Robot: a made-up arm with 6 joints.
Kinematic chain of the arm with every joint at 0, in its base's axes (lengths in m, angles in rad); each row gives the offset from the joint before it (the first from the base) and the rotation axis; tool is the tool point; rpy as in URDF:
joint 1: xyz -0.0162 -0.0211 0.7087 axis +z
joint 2: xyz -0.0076 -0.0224 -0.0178 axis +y
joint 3: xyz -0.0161 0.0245 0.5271 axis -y
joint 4: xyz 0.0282 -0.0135 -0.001 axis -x
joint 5: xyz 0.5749 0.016 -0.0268 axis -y
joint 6: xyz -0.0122 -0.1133 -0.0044 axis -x
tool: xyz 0.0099 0.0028 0.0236 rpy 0 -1.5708 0
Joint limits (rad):
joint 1: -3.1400..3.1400
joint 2: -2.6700..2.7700
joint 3: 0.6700..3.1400
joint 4: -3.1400..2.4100
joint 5: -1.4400..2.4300
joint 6: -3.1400..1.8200
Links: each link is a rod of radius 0.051 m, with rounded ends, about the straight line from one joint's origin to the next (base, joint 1, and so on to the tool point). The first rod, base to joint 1, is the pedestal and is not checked.
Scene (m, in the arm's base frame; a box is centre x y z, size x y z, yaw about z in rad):
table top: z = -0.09
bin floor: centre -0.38 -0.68 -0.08 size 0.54 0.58 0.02 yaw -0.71
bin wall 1: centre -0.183 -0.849 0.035 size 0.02 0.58 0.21 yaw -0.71
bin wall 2: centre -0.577 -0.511 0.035 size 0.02 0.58 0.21 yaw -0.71
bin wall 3: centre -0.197 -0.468 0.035 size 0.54 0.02 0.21 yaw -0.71
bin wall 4: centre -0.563 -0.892 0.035 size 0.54 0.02 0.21 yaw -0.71
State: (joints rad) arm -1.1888 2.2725 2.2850 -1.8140 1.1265 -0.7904
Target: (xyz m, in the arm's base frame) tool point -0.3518 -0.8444 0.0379
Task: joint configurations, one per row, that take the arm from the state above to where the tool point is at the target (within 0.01 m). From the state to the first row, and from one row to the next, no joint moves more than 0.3 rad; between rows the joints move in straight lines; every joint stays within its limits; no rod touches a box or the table.
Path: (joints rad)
1: -1.4569 2.3720 2.4505 -1.7957 1.1257 -0.7738
2: -1.7251 2.4714 2.6161 -1.7774 1.1248 -0.7572
3: -1.9932 2.5709 2.7816 -1.7591 1.1240 -0.7405
4: -1.9912 2.5210 2.5683 -1.7411 1.1198 -0.7590
5: -1.9892 2.4711 2.3550 -1.7232 1.1157 -0.7774
6: -1.9872 2.4212 2.1418 -1.7053 1.1115 -0.7959

